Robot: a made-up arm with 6 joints.
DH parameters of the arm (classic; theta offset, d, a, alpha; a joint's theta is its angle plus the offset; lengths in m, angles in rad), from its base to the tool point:
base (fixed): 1.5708 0.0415 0 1.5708
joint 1: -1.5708 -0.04 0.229 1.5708
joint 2: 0 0.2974 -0.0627 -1.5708
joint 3: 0.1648 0 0.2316 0
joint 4: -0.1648 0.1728 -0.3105 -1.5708
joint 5: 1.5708 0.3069 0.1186 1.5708
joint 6: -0.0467 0 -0.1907 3.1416
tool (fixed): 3.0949 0.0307 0 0
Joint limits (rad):
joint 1: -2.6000..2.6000
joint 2: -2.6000..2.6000
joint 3: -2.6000..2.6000
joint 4: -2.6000..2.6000
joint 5: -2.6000..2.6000
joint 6: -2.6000..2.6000
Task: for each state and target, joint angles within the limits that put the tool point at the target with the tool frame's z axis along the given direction. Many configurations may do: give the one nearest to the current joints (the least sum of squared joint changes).
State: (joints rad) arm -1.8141 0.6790 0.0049 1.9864 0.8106 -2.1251
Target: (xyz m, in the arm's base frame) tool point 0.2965 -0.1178 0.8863 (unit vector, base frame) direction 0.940 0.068 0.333
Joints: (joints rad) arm -1.9870 1.2109 0.2845 2.5055 0.2665 -2.5174
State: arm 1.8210 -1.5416 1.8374 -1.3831 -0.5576 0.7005
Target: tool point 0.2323 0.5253 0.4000 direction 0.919 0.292 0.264
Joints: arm 1.8743 -2.0542 1.6123 -1.7788 -0.1108 0.6331
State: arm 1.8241 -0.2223 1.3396 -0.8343 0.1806 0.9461
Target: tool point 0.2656 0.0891 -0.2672 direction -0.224 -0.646 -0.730
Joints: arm 1.5504 -0.7422 1.3527 -0.1812 -0.6329 1.1013
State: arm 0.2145 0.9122 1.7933 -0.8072 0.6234 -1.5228
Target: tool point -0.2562 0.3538 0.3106 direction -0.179 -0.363 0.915
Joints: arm 0.3919 0.8314 1.1338 -1.1514 0.6515 -1.4558
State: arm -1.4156 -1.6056 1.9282 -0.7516 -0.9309 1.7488
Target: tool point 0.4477 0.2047 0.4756 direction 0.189 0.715 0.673
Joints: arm -2.2482 -1.4892 2.5179 -1.1493 -0.1198 2.3574
